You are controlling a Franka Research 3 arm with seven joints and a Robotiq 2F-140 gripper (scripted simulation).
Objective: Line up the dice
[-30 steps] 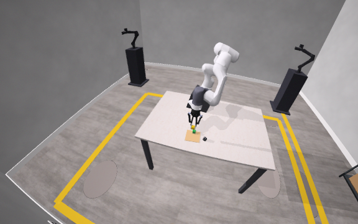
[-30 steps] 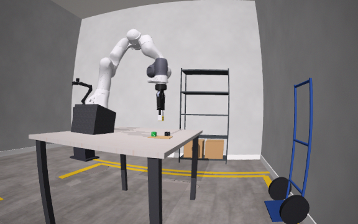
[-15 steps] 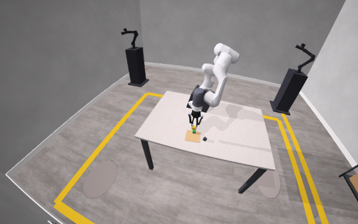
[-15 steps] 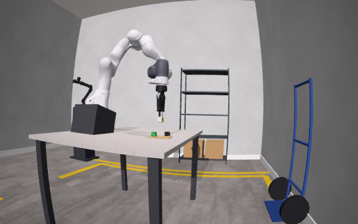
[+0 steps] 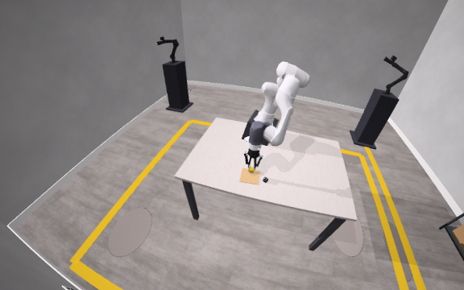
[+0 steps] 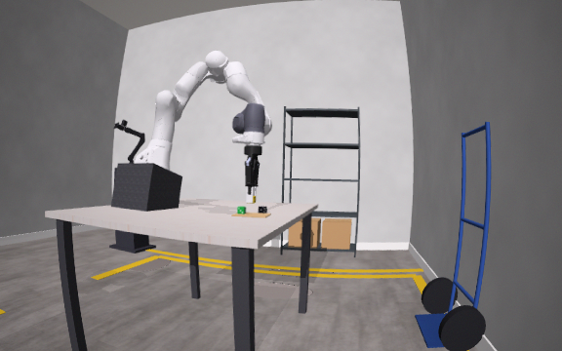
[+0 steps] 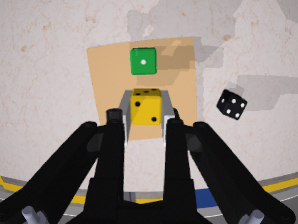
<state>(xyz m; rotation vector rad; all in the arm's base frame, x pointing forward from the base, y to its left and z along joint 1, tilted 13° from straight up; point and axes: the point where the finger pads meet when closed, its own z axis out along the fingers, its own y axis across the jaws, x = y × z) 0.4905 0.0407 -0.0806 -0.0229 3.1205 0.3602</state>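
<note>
The tan mat is 80 mm below my hand. Also, from my hand: yellow die: 20 mm below; black die: 10 mm ahead, 120 mm to the left, 70 mm below; green die: 40 mm behind, 70 mm below.
</note>
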